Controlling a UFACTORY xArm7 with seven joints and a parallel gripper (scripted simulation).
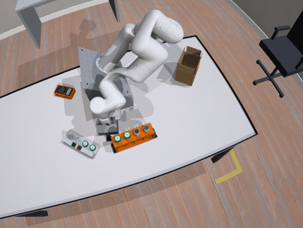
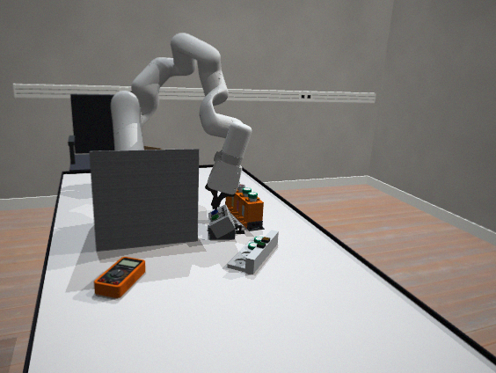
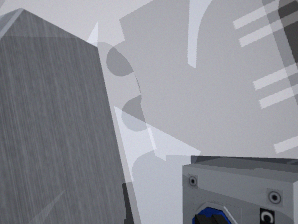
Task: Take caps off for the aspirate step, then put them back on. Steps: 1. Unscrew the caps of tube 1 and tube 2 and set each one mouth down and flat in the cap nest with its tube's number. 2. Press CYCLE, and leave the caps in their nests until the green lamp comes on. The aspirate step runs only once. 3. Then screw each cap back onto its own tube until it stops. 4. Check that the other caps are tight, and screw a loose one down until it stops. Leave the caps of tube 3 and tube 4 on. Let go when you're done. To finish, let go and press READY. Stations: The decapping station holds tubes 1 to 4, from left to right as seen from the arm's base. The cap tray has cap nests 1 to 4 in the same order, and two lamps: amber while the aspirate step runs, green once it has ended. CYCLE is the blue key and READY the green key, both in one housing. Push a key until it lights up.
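The blue key lies 3 cm below my hand. Round my hand: orange multimeter 33 cm behind, 27 cm to the right, 8 cm below; then green key 1 cm behind, 4 cm to the right, 3 cm below; then grey key housing 1 cm ahead, 2 cm to the right, 5 cm below.
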